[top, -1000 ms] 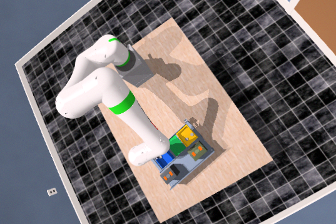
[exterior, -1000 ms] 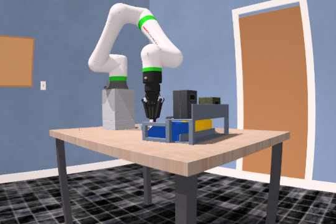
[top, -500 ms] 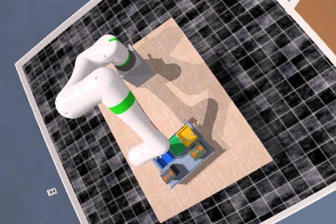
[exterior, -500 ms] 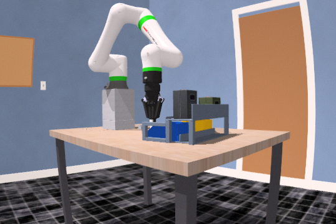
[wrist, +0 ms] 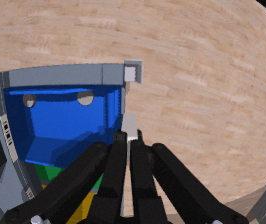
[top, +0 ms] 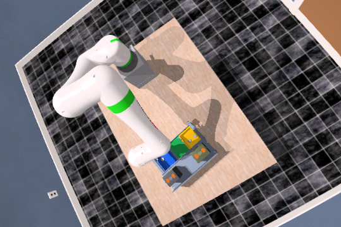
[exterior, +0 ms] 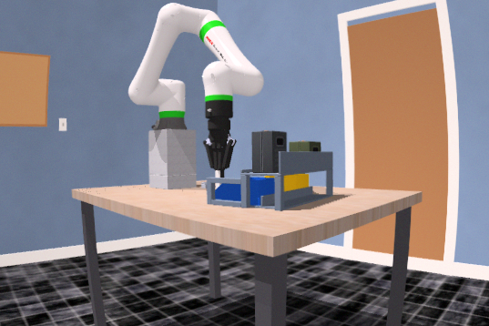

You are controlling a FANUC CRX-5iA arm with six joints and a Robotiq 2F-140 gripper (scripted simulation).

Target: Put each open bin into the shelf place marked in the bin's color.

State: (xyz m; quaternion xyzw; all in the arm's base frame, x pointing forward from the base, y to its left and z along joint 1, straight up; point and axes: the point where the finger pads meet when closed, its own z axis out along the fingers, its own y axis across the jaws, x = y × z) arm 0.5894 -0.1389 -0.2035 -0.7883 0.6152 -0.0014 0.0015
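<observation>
The blue bin lies 10 cm ahead of my hand, 3 cm to the left of it and 3 cm below it. Round my hand: yellow bin (5 cm ahead, 25 cm to the left, 3 cm below); then dark box (19 cm ahead, 4 cm to the left, 9 cm above).
</observation>
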